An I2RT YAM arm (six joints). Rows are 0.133 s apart.
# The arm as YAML. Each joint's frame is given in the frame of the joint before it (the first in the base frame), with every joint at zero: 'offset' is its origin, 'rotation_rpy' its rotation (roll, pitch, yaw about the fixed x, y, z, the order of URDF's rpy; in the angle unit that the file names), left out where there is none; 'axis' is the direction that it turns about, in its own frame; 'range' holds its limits. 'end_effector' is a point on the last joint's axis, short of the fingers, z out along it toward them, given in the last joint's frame.
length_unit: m
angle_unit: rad
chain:
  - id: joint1
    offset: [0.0, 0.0, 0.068]
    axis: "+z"
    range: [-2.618, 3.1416]
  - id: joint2
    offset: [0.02, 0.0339, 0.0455]
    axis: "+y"
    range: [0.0, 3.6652]
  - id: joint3
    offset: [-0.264, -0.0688, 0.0]
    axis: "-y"
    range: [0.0, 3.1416]
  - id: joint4
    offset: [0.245, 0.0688, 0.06]
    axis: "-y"
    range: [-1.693, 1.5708]
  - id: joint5
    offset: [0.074, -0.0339, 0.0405]
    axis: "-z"
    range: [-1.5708, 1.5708]
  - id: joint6
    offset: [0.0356, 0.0, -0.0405]
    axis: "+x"
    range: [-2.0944, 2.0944]
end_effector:
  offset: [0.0, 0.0, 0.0]
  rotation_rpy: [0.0, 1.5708, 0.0]
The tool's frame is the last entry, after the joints.
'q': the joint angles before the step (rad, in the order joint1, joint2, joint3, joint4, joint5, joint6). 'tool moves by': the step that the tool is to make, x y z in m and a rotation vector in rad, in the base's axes. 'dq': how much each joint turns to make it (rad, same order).
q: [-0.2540 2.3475 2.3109 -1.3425 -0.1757 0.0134]
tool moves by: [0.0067 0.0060 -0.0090 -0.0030 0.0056 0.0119]
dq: [0.0160 0.0256 0.0091 0.0124 0.0050 0.0033]
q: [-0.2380 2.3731 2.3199 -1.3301 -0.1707 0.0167]
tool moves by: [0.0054 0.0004 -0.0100 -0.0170 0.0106 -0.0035]
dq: [0.0049 0.0274 0.0092 0.0126 0.0202 0.0048]
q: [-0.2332 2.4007 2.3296 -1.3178 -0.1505 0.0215]
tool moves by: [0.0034 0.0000 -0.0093 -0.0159 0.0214 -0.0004]
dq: [0.0031 0.0259 0.0107 -0.0020 0.0207 -0.0001]
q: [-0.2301 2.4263 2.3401 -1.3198 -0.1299 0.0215]
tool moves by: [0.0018 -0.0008 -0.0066 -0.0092 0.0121 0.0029]
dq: [0.0000 0.0147 0.0010 0.0034 0.0111 -0.0047]
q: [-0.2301 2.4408 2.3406 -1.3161 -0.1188 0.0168]
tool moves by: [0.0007 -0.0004 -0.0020 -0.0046 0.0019 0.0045]
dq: [-0.0002 0.0046 0.0005 0.0027 0.0041 -0.0054]
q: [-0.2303 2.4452 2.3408 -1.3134 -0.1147 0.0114]
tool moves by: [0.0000 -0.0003 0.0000 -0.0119 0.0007 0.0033]
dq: [0.0002 -0.0007 -0.0012 0.0020 0.0111 -0.0049]
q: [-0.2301 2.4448 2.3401 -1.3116 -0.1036 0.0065]
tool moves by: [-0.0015 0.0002 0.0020 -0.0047 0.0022 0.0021]
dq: [0.0000 -0.0076 -0.0056 -0.0034 0.0047 -0.0028]
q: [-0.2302 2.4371 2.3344 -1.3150 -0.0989 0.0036]
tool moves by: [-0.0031 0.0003 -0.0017 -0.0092 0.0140 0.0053]
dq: [0.0000 -0.0134 -0.0300 0.0044 0.0112 -0.0071]
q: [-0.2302 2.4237 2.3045 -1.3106 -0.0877 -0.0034]
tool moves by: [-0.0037 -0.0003 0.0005 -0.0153 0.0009 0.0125]
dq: [-0.0014 -0.0236 -0.0401 0.0178 0.0130 -0.0159]
